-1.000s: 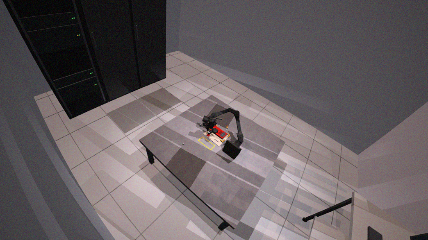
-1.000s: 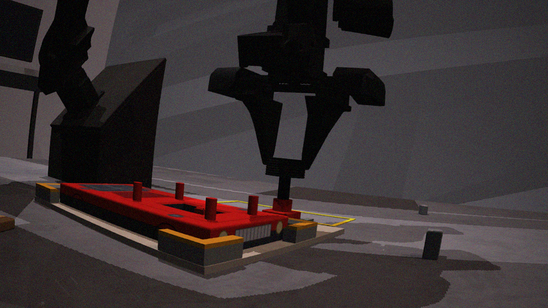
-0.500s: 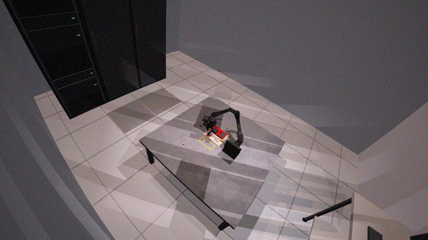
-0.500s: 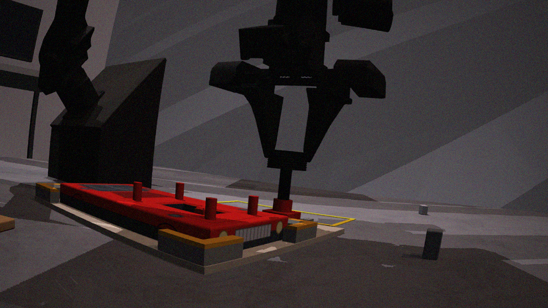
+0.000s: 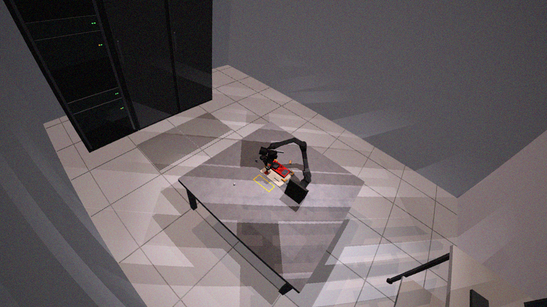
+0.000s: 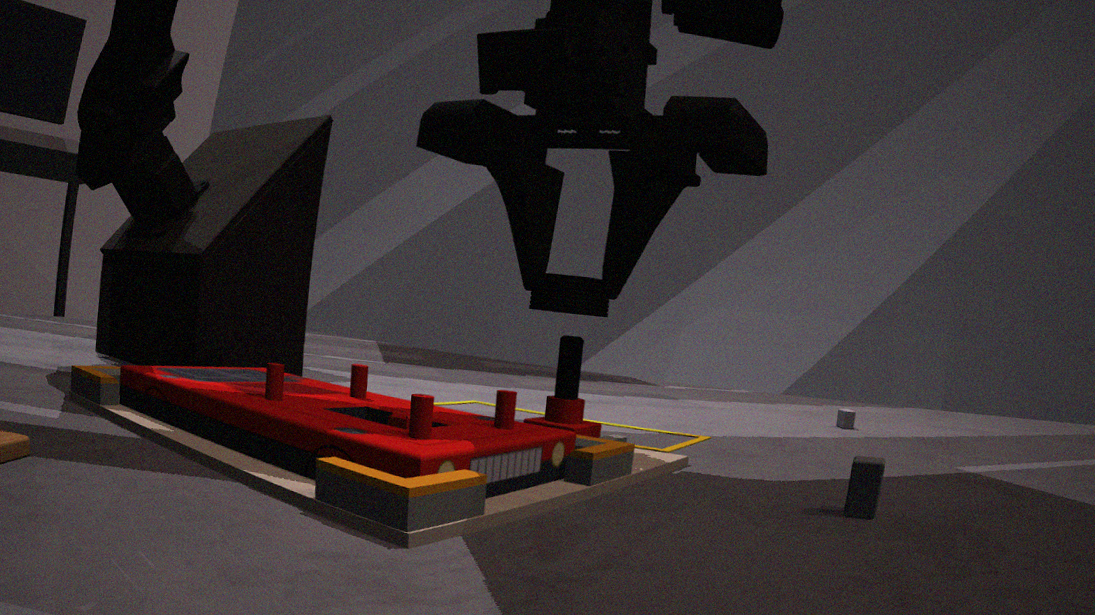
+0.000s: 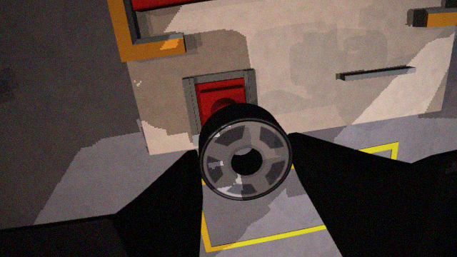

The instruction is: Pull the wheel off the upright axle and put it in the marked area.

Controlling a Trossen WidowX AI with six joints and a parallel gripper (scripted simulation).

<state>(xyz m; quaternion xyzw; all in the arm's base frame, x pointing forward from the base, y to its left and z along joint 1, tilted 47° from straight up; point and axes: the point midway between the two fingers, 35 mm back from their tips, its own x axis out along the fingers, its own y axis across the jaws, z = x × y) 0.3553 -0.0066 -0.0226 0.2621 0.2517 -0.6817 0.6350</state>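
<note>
Right now my gripper tip is 5 cm above the dark upright axle. From my gripper tip the other things lie so: wheel (right at my gripper tip); then wooden block (29 cm to the right, 9 cm behind, 8 cm below); then grey block (17 cm ahead, 7 cm below, 5 cm to the right).
</note>
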